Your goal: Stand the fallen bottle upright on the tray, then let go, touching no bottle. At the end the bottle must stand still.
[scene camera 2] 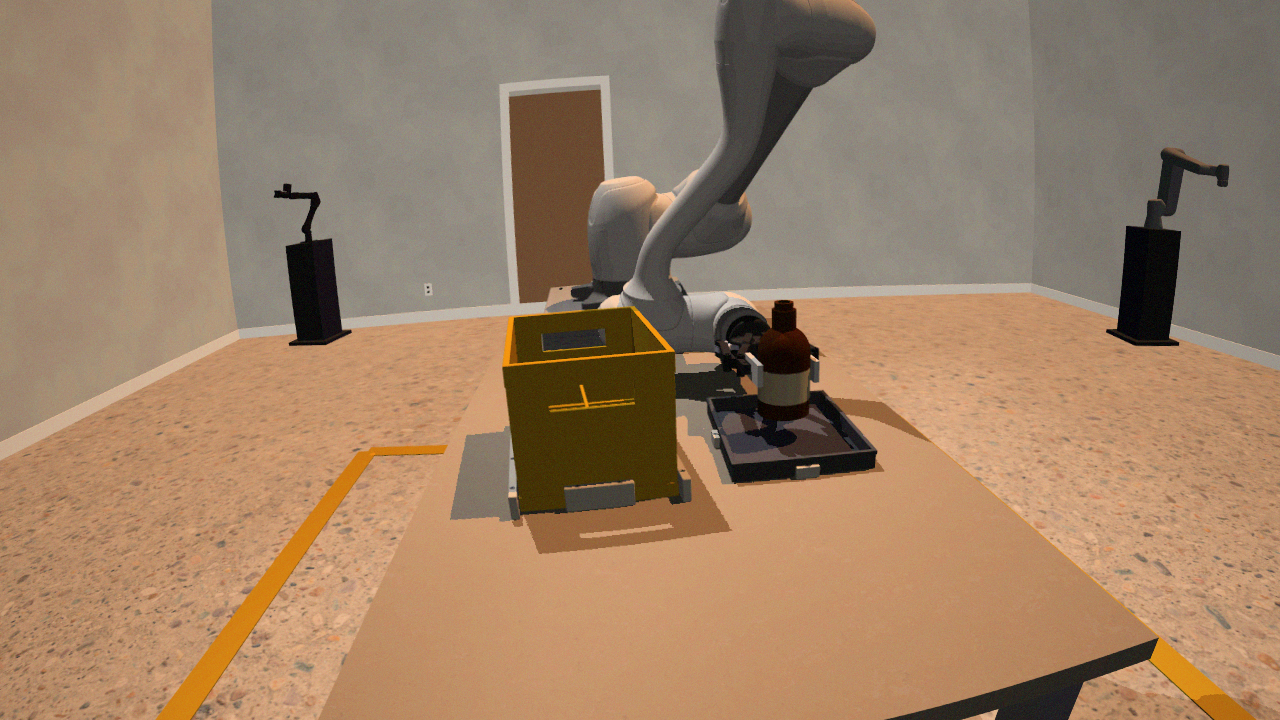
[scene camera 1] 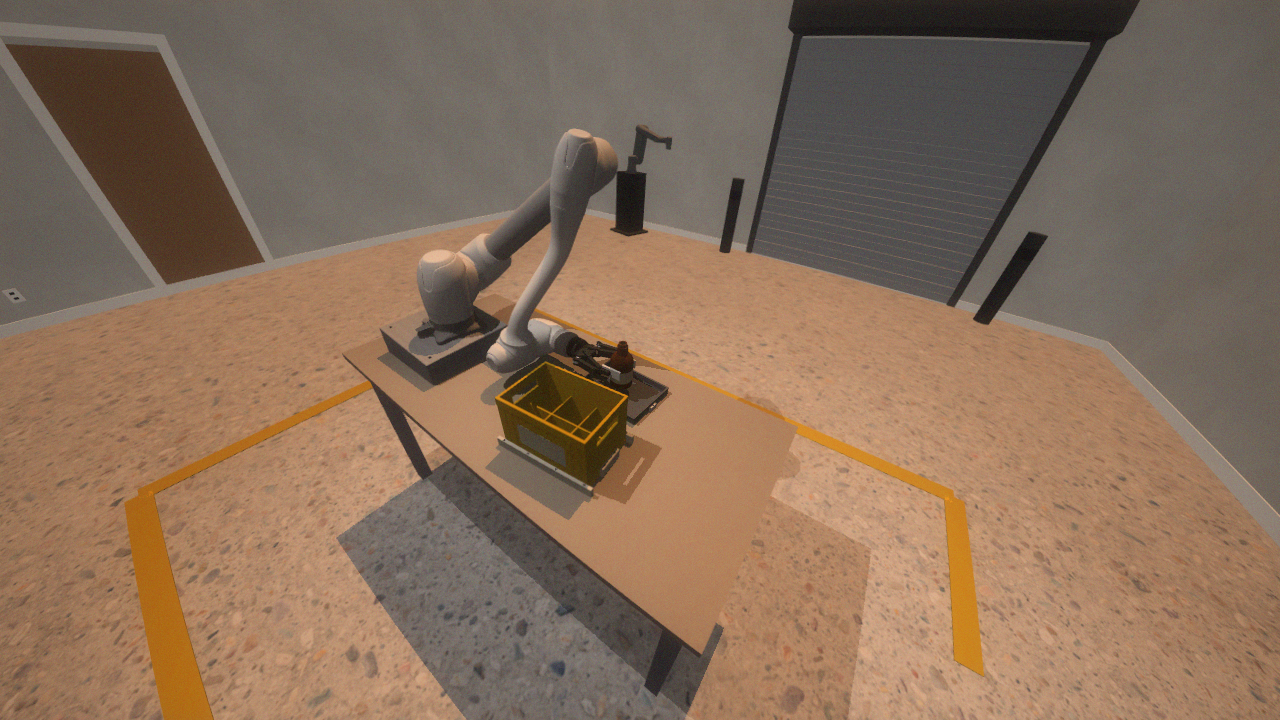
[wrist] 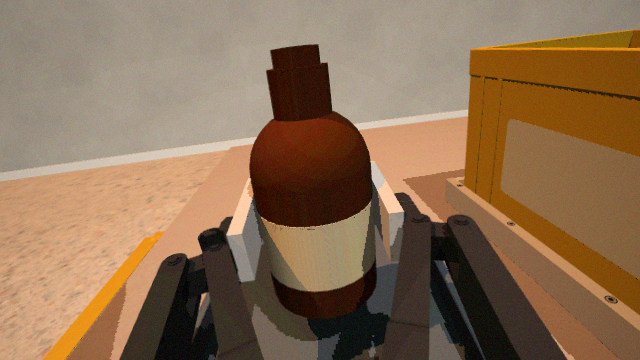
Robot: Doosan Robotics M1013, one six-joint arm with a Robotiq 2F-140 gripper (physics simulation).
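Places are measured from the arm's base along level axes (x ahead, y left, z up), in centimetres.
Where they show: gripper, between the fingertips: (scene camera 2: pixel 789 374) (scene camera 1: pixel 627 370); arm's base, origin of its link: (scene camera 1: pixel 455 325).
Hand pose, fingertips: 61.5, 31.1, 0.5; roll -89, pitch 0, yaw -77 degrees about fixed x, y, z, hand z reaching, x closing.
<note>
Things, the pixels of their centre, and the offset from my fingertips, as dx, dy, dz. Level surfaces: height alone.
- brown bottle with a cream label, middle of its body: (wrist: pixel 312 180) (scene camera 2: pixel 784 357) (scene camera 1: pixel 621 363) -2.2, -0.6, +1.7
- dark tray, middle of its body: (wrist: pixel 326 307) (scene camera 2: pixel 784 430) (scene camera 1: pixel 621 388) -2.4, -0.2, -9.0
- yellow crate with dividers, middle of its body: (scene camera 2: pixel 583 397) (scene camera 1: pixel 564 421) +4.8, -26.8, -1.5
- table, height of its surface: dz -10.2
The brown bottle with a cream label (scene camera 1: pixel 622 357) (scene camera 2: pixel 784 347) (wrist: pixel 311 160) is upright, neck up, over the inside of the dark tray (scene camera 1: pixel 652 406) (scene camera 2: pixel 769 469). Its base is very low over the tray floor, with a dark shadow close under it; I cannot tell whether it touches. My gripper (scene camera 1: pixel 617 365) (scene camera 2: pixel 785 368) (wrist: pixel 313 188) comes in from the side and is shut on the bottle, with the light pads on both sides of the body around the label's height. In the wrist view the bottle leans slightly left in the picture.
A yellow crate with dividers (scene camera 1: pixel 514 429) (scene camera 2: pixel 590 447) (wrist: pixel 530 70) stands on the table (scene camera 1: pixel 698 537) (scene camera 2: pixel 716 582) beside the tray, with light strips around its foot. My arm's base sits at the table's far end. The tray has raised walls.
</note>
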